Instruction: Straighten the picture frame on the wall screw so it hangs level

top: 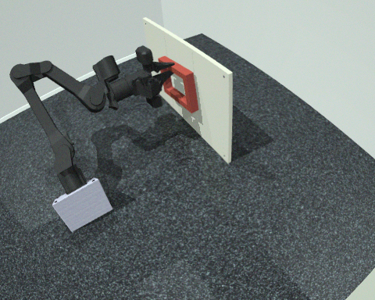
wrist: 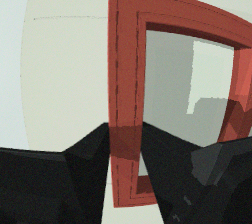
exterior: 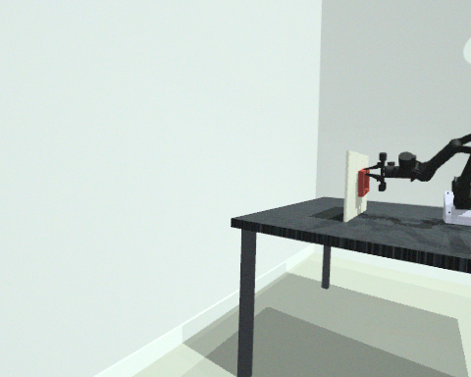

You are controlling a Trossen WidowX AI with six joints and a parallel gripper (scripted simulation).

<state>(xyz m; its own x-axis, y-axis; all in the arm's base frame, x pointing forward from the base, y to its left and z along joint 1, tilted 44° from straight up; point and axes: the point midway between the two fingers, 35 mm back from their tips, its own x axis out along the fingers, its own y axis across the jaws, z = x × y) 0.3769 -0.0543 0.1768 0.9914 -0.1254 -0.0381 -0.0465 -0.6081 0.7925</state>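
My gripper tip is now 1 cm to the left of the picture frame and 5 cm above it. The rest, counted from my gripper tip: wall board (2 cm ahead, 7 cm below).
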